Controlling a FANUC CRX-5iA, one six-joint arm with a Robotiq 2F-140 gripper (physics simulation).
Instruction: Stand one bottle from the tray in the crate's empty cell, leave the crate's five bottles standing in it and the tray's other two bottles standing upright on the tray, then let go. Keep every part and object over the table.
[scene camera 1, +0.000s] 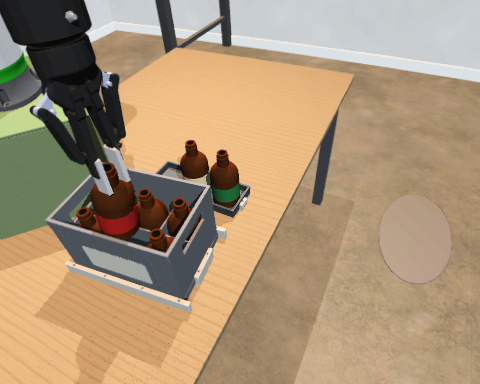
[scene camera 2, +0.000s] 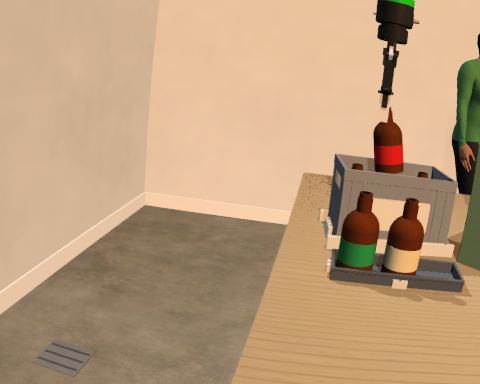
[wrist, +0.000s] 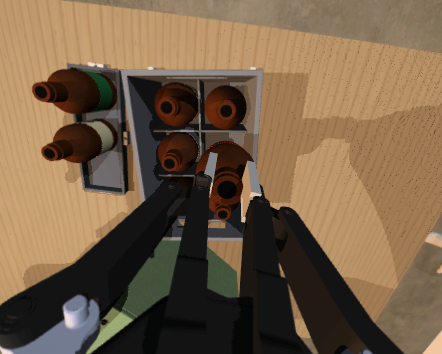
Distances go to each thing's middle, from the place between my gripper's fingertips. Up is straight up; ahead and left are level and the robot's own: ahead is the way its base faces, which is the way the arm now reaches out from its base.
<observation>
Right now my hand is 4 cm above the red-label bottle (scene camera 1: 117, 215) and 2 cm past it.
</observation>
